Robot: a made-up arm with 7 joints. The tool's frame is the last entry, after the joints.
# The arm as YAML. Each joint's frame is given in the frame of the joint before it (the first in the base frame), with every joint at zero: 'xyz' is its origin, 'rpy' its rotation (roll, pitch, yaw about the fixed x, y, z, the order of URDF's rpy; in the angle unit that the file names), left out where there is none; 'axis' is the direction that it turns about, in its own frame. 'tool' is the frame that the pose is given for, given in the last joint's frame.
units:
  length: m
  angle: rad
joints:
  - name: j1
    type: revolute
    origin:
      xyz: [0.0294, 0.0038, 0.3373]
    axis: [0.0, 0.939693, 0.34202]
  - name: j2
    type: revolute
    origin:
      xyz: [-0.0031, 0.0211, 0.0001]
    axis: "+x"
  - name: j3
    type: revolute
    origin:
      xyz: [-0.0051, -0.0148, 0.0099]
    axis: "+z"
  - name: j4
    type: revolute
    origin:
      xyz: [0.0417, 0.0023, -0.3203]
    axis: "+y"
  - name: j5
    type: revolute
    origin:
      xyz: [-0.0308, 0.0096, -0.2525]
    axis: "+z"
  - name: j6
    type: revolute
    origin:
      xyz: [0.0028, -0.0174, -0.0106]
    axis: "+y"
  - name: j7
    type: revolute
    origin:
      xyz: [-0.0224, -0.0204, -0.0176]
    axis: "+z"
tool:
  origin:
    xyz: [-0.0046, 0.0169, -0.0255]
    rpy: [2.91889, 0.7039, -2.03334]
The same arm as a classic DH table. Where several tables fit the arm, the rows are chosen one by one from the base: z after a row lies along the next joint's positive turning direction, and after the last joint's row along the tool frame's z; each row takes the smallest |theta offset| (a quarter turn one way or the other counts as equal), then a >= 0, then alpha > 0; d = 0 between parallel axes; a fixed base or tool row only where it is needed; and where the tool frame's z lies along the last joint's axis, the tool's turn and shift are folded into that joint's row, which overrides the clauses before.
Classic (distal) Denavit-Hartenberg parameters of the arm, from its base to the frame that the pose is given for. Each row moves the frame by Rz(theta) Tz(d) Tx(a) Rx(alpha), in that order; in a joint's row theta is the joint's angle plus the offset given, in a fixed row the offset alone. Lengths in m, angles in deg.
base (fixed): theta_offset 0.00; d 0.3359; a 0.0294; alpha -70.00
j1: theta_offset 90.00; d 0.0239; a 0.0071; alpha 90.00
j2: theta_offset 70.00; d -0.0082; a -0.0148; alpha -90.00
j3: theta_offset -90.00; d -0.3104; a 0.0417; alpha -90.00
j4: theta_offset 0.00; d 0.0119; a -0.0308; alpha 90.00
j5: theta_offset 0.00; d -0.2631; a 0.0028; alpha -90.00
j6: theta_offset 0.00; d -0.0378; a -0.0224; alpha 90.00
j7: theta_offset -7.22; d -0.0251; a -0.0067; alpha -138.03
tool (fixed): theta_offset 104.58; d 0.0242; a 0.0000; alpha 0.00

